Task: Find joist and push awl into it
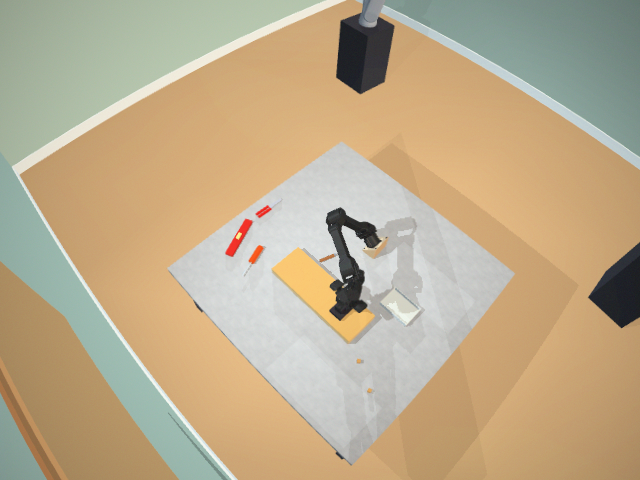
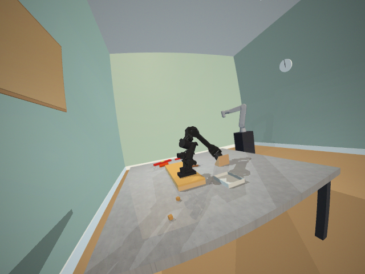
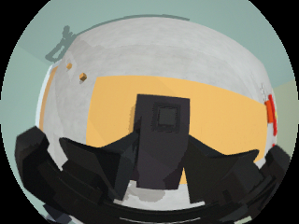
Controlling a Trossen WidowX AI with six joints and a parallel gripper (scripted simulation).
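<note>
Right now the white tray is 240 mm behind my gripper tip, 170 mm to the left of it and 50 mm below it. Round my gripper tip: black stud finder: 20 mm above; then brown-handled awl: 260 mm to the right, 180 mm behind, 60 mm below; then orange-handled screwdriver: 480 mm to the right, 180 mm ahead, 50 mm below.
</note>
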